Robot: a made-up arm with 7 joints. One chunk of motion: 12 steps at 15 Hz.
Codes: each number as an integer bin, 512 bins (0 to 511) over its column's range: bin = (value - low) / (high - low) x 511, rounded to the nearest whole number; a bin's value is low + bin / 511 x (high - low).
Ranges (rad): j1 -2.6..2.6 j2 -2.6..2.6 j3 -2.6..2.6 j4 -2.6..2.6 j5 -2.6..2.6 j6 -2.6..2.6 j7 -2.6..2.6
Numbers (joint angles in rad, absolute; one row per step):
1: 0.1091 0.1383 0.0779 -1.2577 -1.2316 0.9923 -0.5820
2: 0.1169 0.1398 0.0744 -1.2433 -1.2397 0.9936 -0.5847
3: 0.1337 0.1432 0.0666 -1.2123 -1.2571 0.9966 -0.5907
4: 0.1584 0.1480 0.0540 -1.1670 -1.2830 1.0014 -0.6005
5: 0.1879 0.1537 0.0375 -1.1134 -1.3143 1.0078 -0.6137
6: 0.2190 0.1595 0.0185 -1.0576 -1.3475 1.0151 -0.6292
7: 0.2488 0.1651 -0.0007 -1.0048 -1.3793 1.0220 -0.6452
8: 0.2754 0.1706 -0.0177 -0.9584 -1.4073 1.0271 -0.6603
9: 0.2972 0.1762 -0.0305 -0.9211 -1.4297 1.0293 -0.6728
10: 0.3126 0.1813 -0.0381 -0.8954 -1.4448 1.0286 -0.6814
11: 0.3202 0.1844 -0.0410 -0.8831 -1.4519 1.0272 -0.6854
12: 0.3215 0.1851 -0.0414 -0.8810 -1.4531 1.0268 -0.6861
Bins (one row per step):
1: 266 269 263 132 134 353 198
2: 267 269 263 133 134 353 198
3: 269 270 262 136 132 353 197
4: 271 270 261 141 129 354 196
5: 274 271 259 146 126 355 195
6: 277 271 257 152 123 355 194
7: 280 272 255 157 120 356 192
8: 283 272 254 161 117 356 191
9: 285 273 253 165 115 357 189
10: 286 273 252 168 114 357 189
11: 287 274 251 169 113 356 188
12: 287 274 251 169 113 356 188

